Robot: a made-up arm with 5 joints. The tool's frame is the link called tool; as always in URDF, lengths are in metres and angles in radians. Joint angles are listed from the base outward.
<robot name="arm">
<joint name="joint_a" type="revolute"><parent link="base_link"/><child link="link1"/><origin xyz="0.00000 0.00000 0.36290"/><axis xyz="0 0 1"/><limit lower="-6.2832" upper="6.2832"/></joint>
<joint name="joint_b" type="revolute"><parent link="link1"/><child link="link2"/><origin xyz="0.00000 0.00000 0.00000"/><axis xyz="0 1 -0.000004"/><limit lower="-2.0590" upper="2.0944"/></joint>
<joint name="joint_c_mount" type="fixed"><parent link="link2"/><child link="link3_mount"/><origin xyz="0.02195 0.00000 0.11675"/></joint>
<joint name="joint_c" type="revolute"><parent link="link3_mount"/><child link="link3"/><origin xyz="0.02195 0.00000 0.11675"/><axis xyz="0 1 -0.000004"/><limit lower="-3.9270" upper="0.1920"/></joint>
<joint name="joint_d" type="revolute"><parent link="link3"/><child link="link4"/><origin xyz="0.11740 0.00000 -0.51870"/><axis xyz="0 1 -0.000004"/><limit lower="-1.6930" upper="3.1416"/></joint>
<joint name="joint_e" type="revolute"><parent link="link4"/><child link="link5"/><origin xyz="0.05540 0.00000 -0.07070"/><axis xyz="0 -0.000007 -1"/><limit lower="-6.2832" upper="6.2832"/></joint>
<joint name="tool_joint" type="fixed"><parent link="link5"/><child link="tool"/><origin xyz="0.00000 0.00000 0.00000" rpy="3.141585 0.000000 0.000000"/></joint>
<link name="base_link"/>
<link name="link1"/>
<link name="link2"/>
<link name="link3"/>
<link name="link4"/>
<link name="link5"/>
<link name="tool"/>
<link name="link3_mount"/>
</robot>
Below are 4 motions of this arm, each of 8 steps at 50 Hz.
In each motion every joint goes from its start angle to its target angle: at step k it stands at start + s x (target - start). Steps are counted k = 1, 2, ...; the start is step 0. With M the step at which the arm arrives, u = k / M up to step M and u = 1 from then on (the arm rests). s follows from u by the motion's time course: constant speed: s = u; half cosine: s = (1 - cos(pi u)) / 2; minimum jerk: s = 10 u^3 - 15 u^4 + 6 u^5.
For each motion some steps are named. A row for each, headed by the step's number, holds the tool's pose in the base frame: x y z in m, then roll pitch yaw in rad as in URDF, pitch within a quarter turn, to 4 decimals.
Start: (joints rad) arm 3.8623 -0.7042 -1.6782 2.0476 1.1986
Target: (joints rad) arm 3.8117 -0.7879 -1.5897 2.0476 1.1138
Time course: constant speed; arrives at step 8
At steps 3, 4, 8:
3: -0.1711 -0.1446 0.9734 -2.8337 -0.1289 2.6565
4: -0.1706 -0.1423 0.9718 -2.8356 -0.1318 2.6604
8: -0.1684 -0.1334 0.9655 -2.8434 -0.1435 2.6763

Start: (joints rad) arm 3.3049 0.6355 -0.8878 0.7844 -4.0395
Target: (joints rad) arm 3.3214 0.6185 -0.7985 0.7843 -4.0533
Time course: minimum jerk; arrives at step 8
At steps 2, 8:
2: -0.4187 -0.0697 -0.0388 2.7032 -0.3253 1.1374
8: -0.3787 -0.0688 -0.0513 2.6419 -0.3554 1.1831

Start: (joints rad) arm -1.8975 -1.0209 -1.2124 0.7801 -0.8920
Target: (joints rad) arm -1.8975 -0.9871 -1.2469 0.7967 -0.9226
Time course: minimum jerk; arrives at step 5
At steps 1, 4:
1: -0.0763 -0.2251 0.9810 1.7224 -0.6714 -0.4215
4: -0.0780 -0.2301 0.9853 1.7368 -0.6433 -0.4269

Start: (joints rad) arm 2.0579 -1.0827 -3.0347 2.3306 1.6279
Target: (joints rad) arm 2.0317 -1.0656 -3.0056 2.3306 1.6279
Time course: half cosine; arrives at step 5
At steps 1, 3, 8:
1: 0.2900 -0.5508 0.7762 -1.3589 0.0558 0.4966
3: 0.2781 -0.5474 0.7891 -1.3847 0.0561 0.4805
8: 0.2707 -0.5452 0.7971 -1.4007 0.0563 0.4706

